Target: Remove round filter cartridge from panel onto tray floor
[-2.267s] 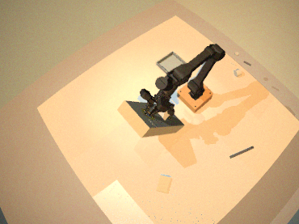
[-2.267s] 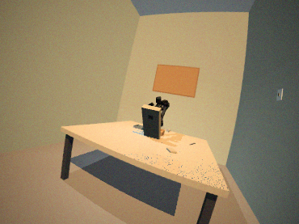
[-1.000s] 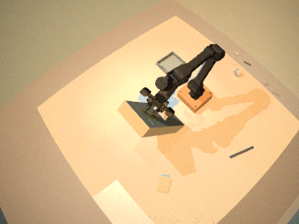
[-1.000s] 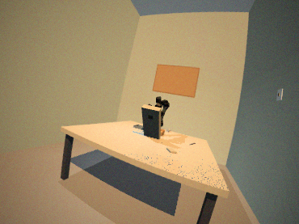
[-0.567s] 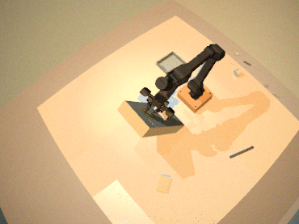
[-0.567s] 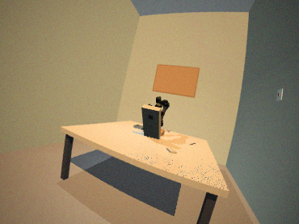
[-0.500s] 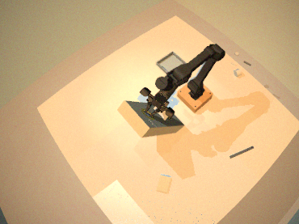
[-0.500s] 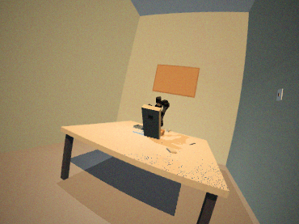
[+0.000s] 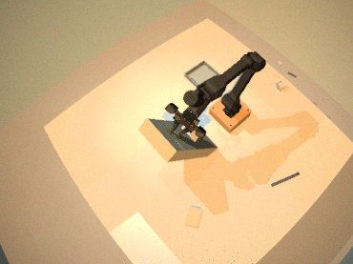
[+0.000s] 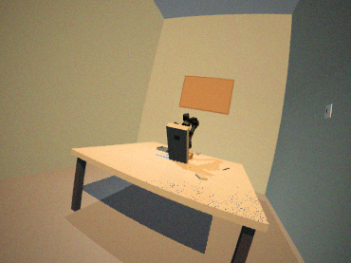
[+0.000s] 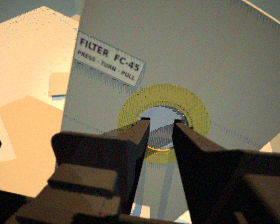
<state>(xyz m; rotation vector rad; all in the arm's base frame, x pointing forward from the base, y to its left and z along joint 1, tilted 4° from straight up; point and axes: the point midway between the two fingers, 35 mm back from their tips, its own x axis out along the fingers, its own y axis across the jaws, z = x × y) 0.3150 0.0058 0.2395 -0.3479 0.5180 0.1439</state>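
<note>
Right now the service panel is 80 mm below my gripper tip and 40 mm behind it. The rest, counted from my gripper tip: round filter cartridge 10 mm below, 10 mm ahead; grey tray 410 mm behind, 300 mm to the right, 250 mm below; small white cube 730 mm behind, 230 mm below, 40 mm to the left.
</note>
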